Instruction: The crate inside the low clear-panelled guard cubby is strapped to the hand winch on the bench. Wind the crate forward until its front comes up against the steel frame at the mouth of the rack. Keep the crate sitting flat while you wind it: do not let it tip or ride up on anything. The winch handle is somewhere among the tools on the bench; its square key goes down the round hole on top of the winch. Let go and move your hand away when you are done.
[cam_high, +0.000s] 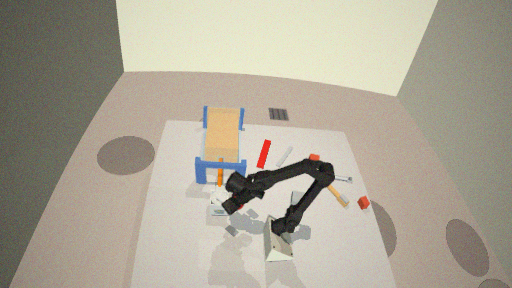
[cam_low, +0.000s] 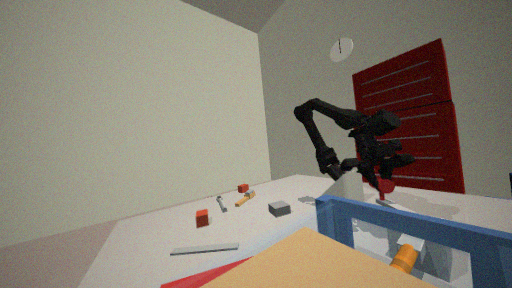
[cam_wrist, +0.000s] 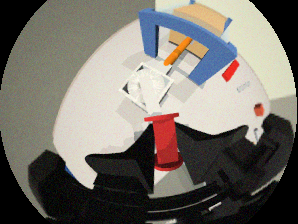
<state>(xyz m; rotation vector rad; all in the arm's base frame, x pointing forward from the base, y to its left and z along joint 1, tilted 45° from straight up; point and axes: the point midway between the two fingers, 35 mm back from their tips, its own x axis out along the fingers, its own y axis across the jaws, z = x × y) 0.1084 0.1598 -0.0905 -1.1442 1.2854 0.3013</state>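
Now: gripper tip 10 mm short of the winch handle, 20 mm to the right of it and 30 mm above it. The rest, counted from my gripper tip: red knob 10 mm behind, 10 mm to the right; blue frame 210 mm ahead, 80 mm to the left, 30 mm below; grey winch 30 mm ahead, 60 mm to the left, 100 mm below.
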